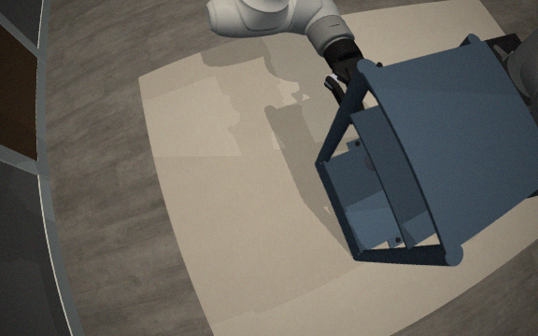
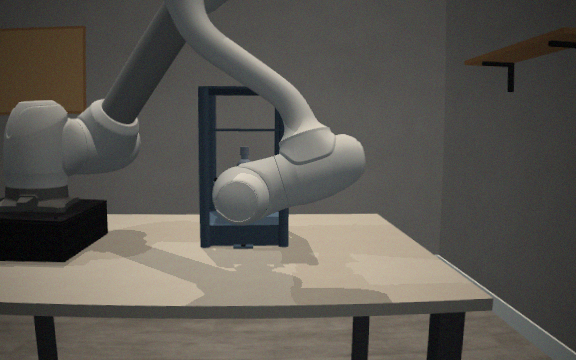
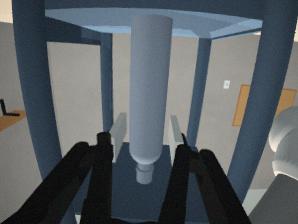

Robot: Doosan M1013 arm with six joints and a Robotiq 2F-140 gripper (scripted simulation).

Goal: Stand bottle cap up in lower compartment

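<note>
My gripper is now 1 cm short of the shelving unit, 8 cm to the right of it and 3 cm below it.
</note>
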